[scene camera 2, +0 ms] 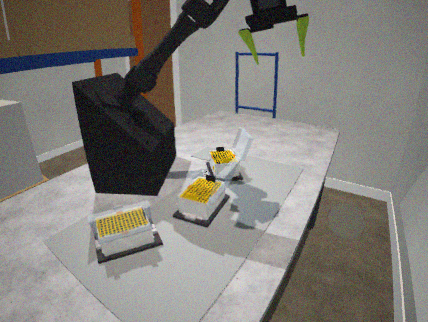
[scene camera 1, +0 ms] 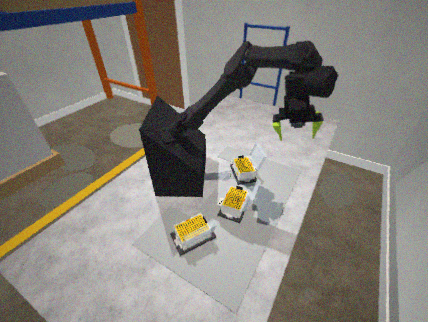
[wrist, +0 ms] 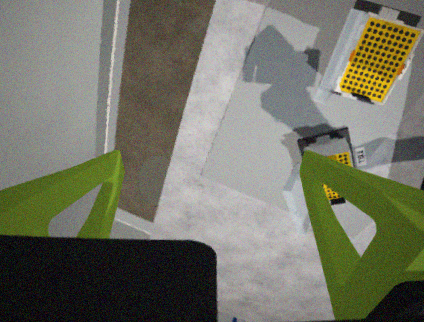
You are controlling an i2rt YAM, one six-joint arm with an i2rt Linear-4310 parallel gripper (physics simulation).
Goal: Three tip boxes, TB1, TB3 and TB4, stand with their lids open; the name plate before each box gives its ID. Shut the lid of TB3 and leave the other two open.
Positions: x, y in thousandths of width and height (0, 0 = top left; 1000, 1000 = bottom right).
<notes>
In view: my gripper (scene camera 2: 655, 188), a tip box (wrist: 904, 148), a clear lid (wrist: 692, 598), a clear lid (scene camera 2: 286, 688) and a grey mat (scene camera 2: 454, 825).
My gripper also shows in the wrist view (wrist: 501, 498). The grey mat shows as well in scene camera 1 (scene camera 1: 520, 834) and in the wrist view (wrist: 603, 470).
</notes>
